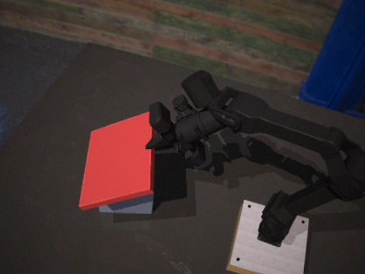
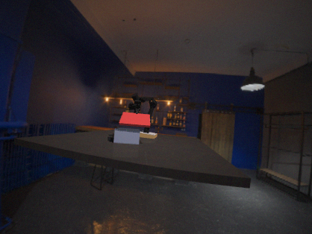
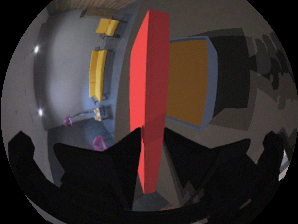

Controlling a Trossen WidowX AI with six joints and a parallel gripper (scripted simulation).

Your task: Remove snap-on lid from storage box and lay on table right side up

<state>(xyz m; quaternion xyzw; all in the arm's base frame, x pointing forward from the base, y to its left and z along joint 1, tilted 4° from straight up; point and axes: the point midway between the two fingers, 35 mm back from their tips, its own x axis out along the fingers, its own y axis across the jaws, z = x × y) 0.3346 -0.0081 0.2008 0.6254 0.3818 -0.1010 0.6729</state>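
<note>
The red lid is 7 cm ahead of my gripper tip, 4 cm below it and 3 cm to the left of it. Also, from my gripper tip: grey-blue storage box 18 cm below, 7 cm ahead, 3 cm to the right.
</note>
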